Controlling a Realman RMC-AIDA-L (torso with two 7-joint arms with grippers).
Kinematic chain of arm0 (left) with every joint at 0, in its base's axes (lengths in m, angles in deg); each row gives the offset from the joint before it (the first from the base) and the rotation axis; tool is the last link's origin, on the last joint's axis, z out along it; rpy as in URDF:
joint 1: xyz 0 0 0.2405 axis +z
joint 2: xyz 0 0 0 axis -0.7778 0.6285 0
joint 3: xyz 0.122 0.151 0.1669 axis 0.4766 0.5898 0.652
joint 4: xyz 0 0 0 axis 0.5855 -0.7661 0.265
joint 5: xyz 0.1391 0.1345 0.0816 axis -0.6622 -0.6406 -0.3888
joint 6: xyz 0 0 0 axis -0.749 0.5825 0.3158
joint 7: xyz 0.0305 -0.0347 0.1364 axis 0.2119 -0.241 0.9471
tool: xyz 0 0 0 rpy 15.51 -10.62 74.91
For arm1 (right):
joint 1: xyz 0 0 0.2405 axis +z
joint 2: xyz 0 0 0 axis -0.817 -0.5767 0
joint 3: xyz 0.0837 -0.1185 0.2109 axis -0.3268 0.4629 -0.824
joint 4: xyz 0 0 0 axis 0.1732 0.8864 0.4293
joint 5: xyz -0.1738 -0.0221 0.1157 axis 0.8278 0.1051 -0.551
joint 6: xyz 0 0 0 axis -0.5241 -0.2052 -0.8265
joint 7: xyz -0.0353 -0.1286 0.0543 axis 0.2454 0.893 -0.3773
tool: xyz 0 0 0 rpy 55.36 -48.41 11.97
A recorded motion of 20 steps. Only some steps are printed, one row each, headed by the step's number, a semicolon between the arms.
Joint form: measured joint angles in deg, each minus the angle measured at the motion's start. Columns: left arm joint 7, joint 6, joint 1, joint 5, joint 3, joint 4, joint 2; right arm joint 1, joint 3, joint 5, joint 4, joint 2, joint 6, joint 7.
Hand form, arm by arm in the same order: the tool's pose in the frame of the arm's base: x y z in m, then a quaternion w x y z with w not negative. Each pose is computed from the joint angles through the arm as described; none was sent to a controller.
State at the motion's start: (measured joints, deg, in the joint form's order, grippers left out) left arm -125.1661 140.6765 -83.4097 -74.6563 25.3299 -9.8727 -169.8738; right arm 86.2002 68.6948 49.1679 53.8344 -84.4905 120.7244 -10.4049
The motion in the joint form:
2: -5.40 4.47 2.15 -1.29 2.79 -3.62 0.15; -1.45 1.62 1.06 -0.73 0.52 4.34 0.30
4: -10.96 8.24 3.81 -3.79 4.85 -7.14 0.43; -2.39 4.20 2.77 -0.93 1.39 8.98 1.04
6: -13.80 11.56 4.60 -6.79 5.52 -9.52 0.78; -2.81 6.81 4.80 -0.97 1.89 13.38 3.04
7: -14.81 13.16 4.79 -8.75 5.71 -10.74 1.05; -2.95 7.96 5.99 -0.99 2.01 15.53 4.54
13: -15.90 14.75 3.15 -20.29 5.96 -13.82 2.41; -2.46 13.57 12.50 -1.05 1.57 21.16 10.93
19: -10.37 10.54 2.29 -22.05 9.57 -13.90 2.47; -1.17 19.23 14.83 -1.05 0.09 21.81 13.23
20: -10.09 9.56 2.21 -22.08 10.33 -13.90 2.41; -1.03 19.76 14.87 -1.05 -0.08 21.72 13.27
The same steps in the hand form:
2: -0.3263 0.3508 0.0495 0.28243 -0.66171 -0.54414 -0.43161; 0.3297 0.3631 0.0236 0.33161 -0.70717 0.49814 0.37657
4: -0.3283 0.3394 0.0553 0.25366 -0.66985 -0.56084 -0.41523; 0.3252 0.3534 0.0210 0.29838 -0.74294 0.47574 0.36425
6: -0.3290 0.3309 0.0587 0.23259 -0.68294 -0.56850 -0.39537; 0.3179 0.3439 0.0141 0.26167 -0.78252 0.44540 0.34758
7: -0.3295 0.3272 0.0607 0.22399 -0.69223 -0.57060 -0.38088; 0.3142 0.3386 0.0099 0.24323 -0.80249 0.42713 0.33824
13: -0.3360 0.3252 0.0624 0.21641 -0.73516 -0.57548 -0.28553; 0.3000 0.3182 -0.0168 0.16293 -0.87900 0.35047 0.27926
19: -0.3374 0.3350 0.0573 0.24437 -0.77520 -0.53372 -0.23344; 0.2855 0.3098 -0.0418 0.10896 -0.91279 0.30936 0.24338
20: -0.3376 0.3369 0.0562 0.24901 -0.77780 -0.53062 -0.22685; 0.2840 0.3094 -0.0441 0.10506 -0.91467 0.30701 0.24103

